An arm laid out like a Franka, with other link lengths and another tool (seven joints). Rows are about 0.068 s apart.
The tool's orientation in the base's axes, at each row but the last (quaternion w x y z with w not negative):
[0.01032, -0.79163, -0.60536, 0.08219]
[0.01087, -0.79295, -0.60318, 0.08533]
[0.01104, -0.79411, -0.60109, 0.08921]
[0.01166, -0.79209, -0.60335, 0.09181]
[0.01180, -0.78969, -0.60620, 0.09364]
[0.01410, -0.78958, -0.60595, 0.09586]
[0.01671, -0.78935, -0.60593, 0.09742]
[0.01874, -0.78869, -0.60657, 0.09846]
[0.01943, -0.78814, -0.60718, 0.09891]
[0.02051, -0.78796, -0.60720, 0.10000]
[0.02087, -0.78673, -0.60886, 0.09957]
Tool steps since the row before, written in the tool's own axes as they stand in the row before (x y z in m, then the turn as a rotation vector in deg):
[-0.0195, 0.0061, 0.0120, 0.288, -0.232, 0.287]
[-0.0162, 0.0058, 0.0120, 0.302, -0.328, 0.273]
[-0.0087, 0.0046, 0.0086, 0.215, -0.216, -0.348]
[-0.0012, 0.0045, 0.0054, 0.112, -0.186, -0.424]
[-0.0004, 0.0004, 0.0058, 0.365, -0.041, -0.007]
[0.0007, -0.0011, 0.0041, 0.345, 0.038, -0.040]
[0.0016, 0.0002, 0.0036, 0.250, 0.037, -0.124]
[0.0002, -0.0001, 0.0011, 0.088, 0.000, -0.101]
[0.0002, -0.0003, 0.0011, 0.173, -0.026, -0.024]
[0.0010, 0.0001, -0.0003, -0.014, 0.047, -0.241]
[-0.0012, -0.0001, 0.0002, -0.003, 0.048, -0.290]
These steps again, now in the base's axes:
[-0.0008, -0.0213, -0.0102, -0.190, 0.315, -0.290]
[-0.0004, -0.0181, -0.0105, -0.276, 0.355, -0.266]
[0.0008, -0.0104, -0.0079, -0.096, 0.297, 0.342]
[0.0031, -0.0029, -0.0057, -0.081, 0.197, 0.426]
[-0.0007, -0.0010, -0.0057, 0.052, 0.362, -0.036]
[-0.0016, 0.0006, -0.0040, 0.128, 0.325, -0.012]
[0.0000, 0.0012, -0.0038, 0.119, 0.242, 0.083]
[-0.0002, 0.0001, -0.0011, 0.040, 0.094, 0.087]
[-0.0004, 0.0002, -0.0011, 0.022, 0.175, 0.005]
[0.0004, 0.0010, 0.0001, 0.085, -0.004, 0.231]
[-0.0004, -0.0011, 0.0000, 0.098, 0.010, 0.277]

